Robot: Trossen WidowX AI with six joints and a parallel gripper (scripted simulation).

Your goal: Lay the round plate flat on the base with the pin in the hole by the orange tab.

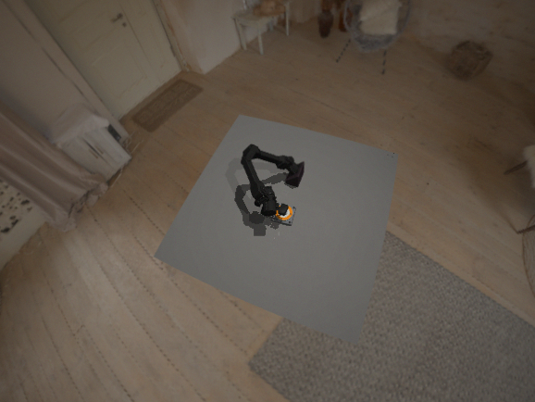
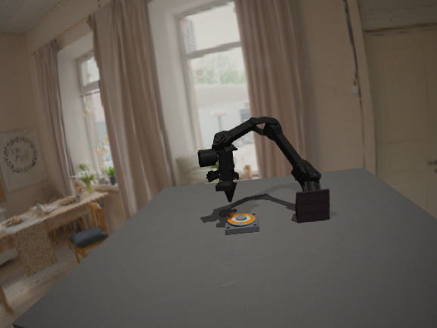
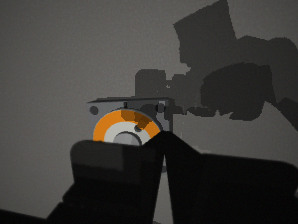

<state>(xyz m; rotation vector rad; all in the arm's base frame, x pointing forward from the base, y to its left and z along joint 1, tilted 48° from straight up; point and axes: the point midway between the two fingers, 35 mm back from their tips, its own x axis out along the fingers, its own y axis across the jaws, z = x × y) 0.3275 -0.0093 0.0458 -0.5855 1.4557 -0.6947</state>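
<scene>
Now: gripper tip 50 mm above the round plate, 40 mm to the right of it and 20 mm past it.
</scene>
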